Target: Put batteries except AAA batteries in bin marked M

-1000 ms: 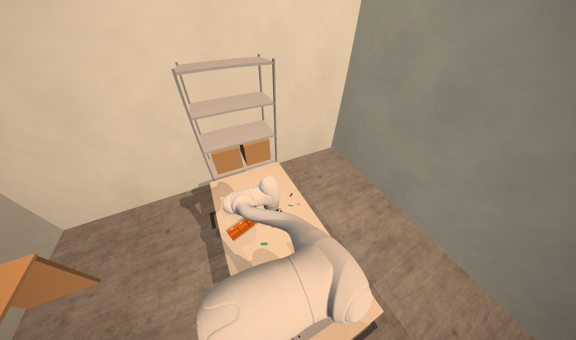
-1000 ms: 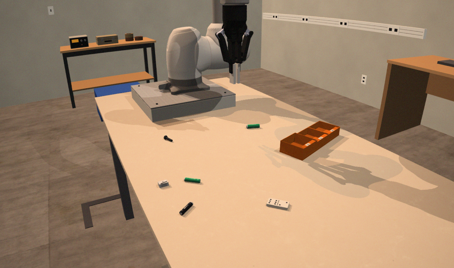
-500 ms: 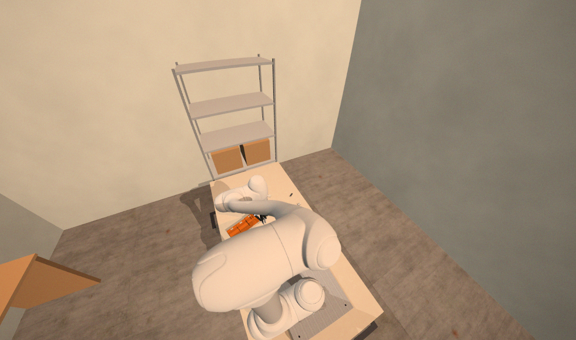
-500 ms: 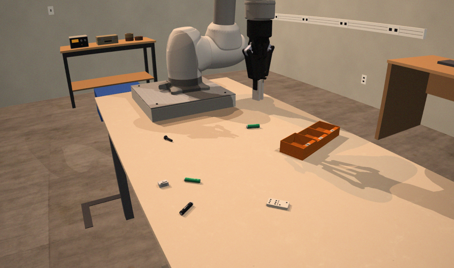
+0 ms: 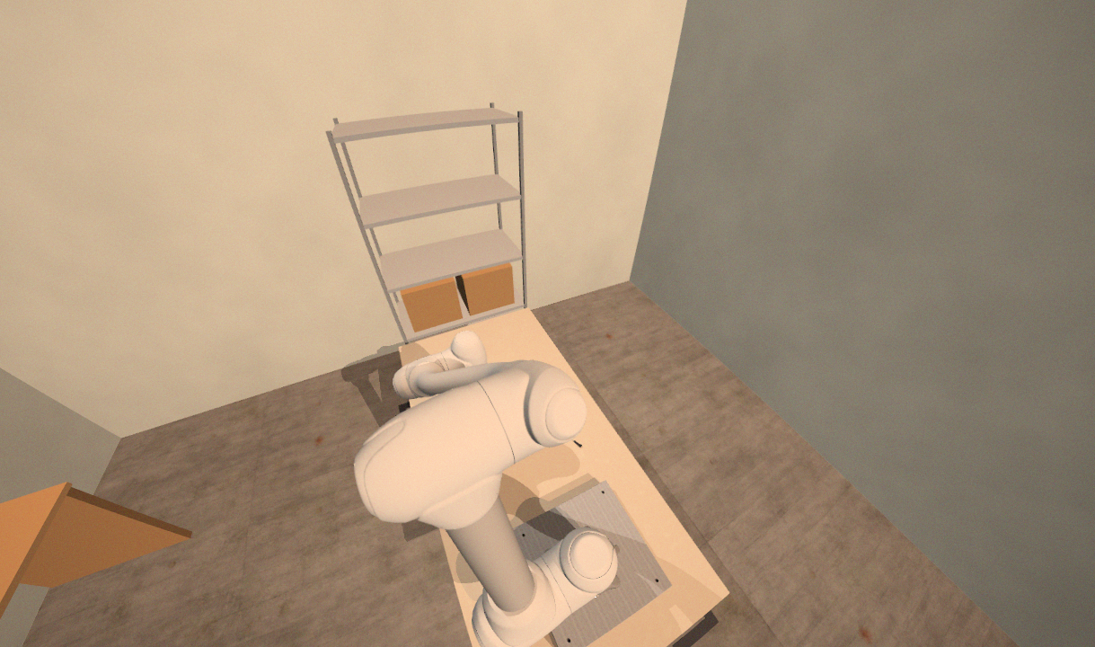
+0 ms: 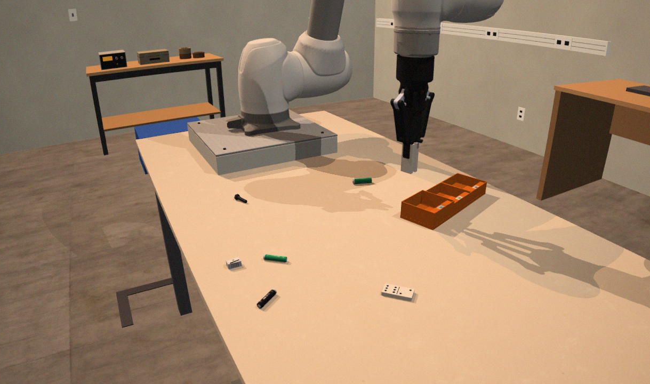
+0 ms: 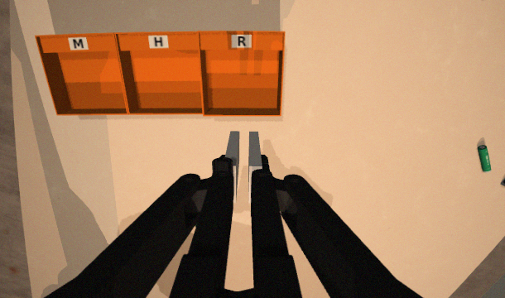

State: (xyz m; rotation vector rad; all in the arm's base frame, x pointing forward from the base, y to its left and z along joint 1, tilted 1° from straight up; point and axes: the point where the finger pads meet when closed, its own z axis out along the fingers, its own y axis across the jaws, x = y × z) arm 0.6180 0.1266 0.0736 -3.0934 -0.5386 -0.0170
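Right now my hand is 2 cm short of the orange three-compartment tray, 10 cm to the right of it and 11 cm above it. Also, from my hand: small black bolt: 22 cm behind, 33 cm to the right, 12 cm below; white domino: 25 cm ahead, 19 cm to the right, 12 cm below; green battery: 18 cm behind, 1 cm to the right, 12 cm below.
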